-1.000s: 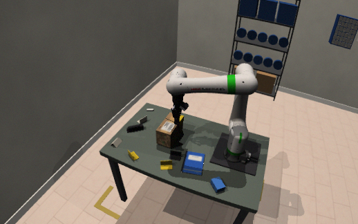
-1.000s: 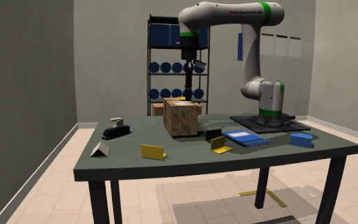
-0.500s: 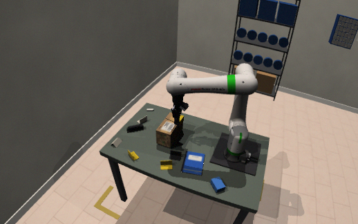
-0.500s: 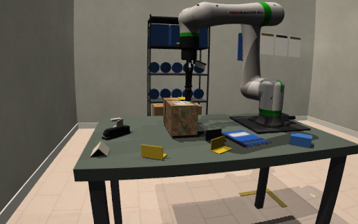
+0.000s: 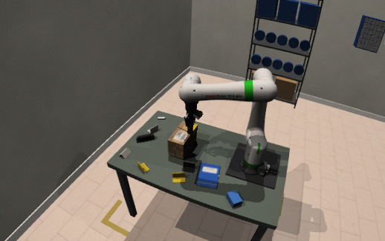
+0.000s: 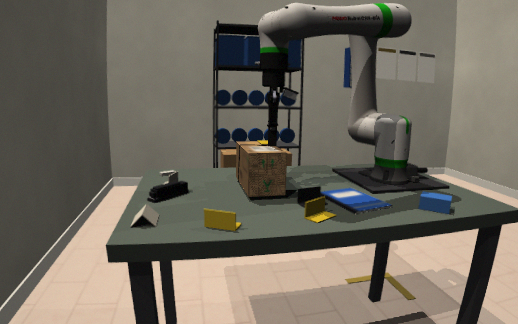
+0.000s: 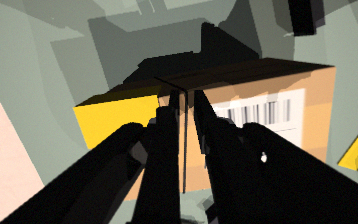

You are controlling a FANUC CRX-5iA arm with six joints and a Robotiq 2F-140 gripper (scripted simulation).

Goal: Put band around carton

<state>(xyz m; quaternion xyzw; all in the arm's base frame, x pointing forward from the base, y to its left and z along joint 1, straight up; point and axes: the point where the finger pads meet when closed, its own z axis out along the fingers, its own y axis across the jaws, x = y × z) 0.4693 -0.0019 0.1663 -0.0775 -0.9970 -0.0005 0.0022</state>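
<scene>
My hand is 70 mm to the left of the yellow corner guard and 40 mm above it. From my hand the other things lie so: brown carton 100 mm below, 50 mm ahead, 20 mm to the left; blue box 440 mm behind, 310 mm to the left, 160 mm below; black guard 190 mm to the left, 170 mm below, 80 mm behind.
</scene>
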